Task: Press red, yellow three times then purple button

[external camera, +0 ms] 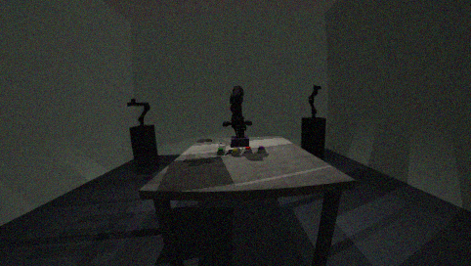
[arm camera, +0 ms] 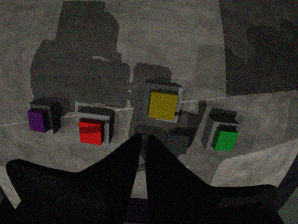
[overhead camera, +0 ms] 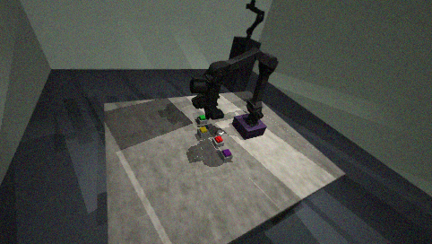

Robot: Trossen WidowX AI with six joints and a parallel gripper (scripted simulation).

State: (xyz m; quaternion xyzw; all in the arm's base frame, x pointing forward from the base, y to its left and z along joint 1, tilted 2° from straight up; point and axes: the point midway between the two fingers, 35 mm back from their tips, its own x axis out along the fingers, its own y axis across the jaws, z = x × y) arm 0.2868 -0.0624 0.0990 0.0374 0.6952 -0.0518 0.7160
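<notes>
My gripper tip is 170 mm to the right of the purple button, 90 mm above it and 30 mm past it. The rest, counted from my gripper tip: yellow button 90 mm below, 20 mm to the right, 10 mm behind; then red button 90 mm below, 80 mm to the left, 40 mm behind; then small dark block 120 mm below, 70 mm behind, 50 mm to the right.
</notes>
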